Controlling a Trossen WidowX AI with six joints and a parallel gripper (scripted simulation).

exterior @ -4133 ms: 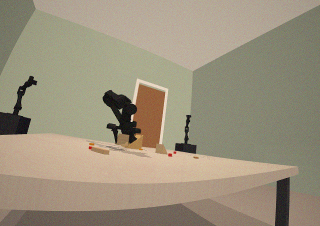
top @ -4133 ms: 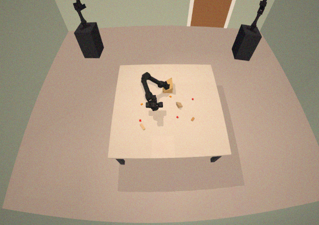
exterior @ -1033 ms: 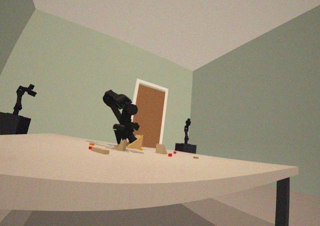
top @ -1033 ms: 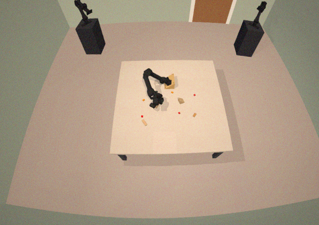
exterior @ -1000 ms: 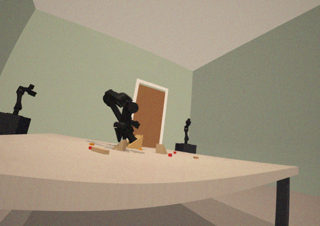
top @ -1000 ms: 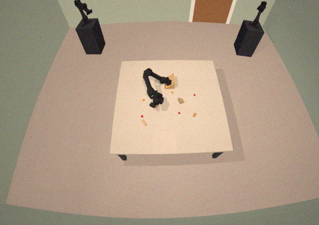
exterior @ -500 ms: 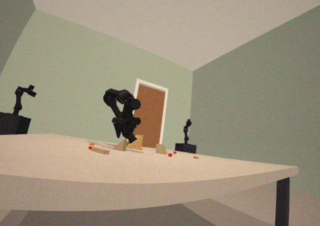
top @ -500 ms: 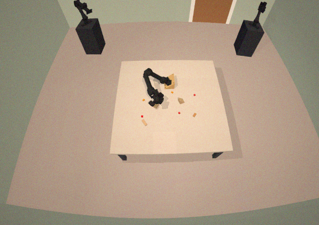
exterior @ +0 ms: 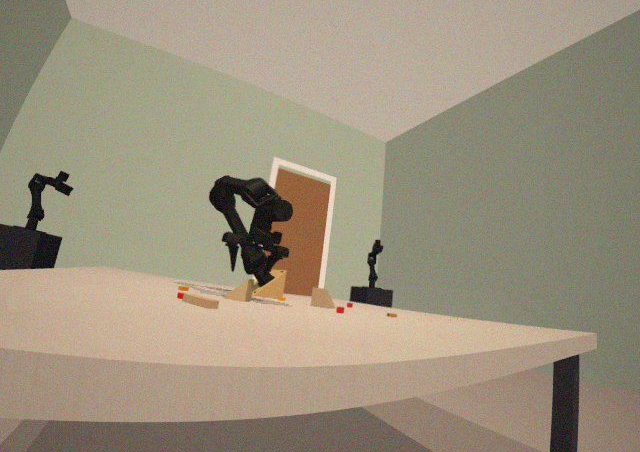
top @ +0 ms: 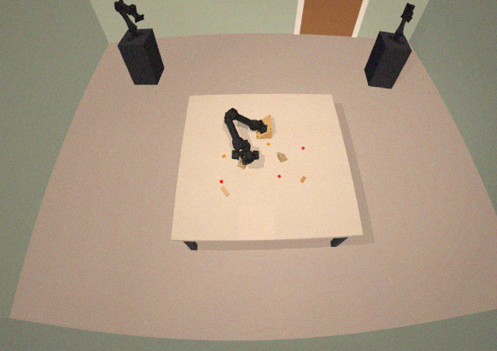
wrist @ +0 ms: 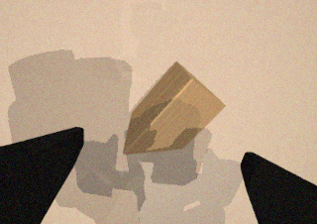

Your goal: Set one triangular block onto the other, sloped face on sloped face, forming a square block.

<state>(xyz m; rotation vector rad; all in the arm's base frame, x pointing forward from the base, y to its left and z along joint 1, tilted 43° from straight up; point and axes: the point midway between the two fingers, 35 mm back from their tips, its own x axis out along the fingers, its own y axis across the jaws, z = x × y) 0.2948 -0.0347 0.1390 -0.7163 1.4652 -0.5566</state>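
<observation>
Right now the triangular block is 1 cm to the right of my gripper tip and 6 cm below it.
</observation>
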